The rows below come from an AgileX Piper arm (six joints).
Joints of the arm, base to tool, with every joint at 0 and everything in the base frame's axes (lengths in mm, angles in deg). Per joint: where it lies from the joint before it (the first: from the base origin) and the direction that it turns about. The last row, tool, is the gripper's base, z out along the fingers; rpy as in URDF.
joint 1: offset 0 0 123 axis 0 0 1
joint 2: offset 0 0 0 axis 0 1 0
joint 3: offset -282.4 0 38.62 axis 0 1 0
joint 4: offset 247.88 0 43.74 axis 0.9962 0 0.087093
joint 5: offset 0 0 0 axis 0 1 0
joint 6: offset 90.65 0 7.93 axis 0.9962 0 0.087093
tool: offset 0 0 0 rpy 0 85.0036 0
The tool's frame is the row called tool.
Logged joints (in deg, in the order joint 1, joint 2, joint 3, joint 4, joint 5, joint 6), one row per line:
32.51 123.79 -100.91 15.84 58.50 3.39
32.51 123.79 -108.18 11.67 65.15 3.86
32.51 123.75 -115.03 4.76 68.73 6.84
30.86 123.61 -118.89 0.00 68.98 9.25
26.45 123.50 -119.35 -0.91 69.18 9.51
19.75 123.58 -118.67 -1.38 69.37 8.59
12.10 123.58 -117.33 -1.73 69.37 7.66
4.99 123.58 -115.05 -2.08 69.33 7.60
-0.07 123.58 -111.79 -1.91 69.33 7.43
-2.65 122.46 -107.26 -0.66 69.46 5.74
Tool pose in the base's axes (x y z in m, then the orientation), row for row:
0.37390 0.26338 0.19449 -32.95 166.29 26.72
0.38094 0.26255 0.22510 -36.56 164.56 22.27
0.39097 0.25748 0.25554 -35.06 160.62 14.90
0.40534 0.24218 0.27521 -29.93 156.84 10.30
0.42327 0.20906 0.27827 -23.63 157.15 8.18
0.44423 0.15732 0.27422 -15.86 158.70 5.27
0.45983 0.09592 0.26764 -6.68 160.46 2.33
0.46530 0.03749 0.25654 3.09 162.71 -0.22
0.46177 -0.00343 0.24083 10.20 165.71 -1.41
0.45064 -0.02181 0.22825 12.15 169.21 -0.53
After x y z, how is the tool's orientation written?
As a rotation vector, in degrees.
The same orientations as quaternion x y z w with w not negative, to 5 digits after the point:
-0.19148 0.96637 0.15528 0.07310
-0.21420 0.96413 0.13048 0.08683
-0.21059 0.96477 0.08950 0.12987
-0.18422 0.96535 0.06340 0.17363
-0.14604 0.97124 0.05056 0.18115
-0.09781 0.97875 0.03250 0.17728
-0.04100 0.98477 0.01430 0.16835
0.01877 0.98850 -0.00134 0.15006
0.06098 0.99067 -0.00843 0.12161
0.07133 0.99336 -0.00311 0.09023

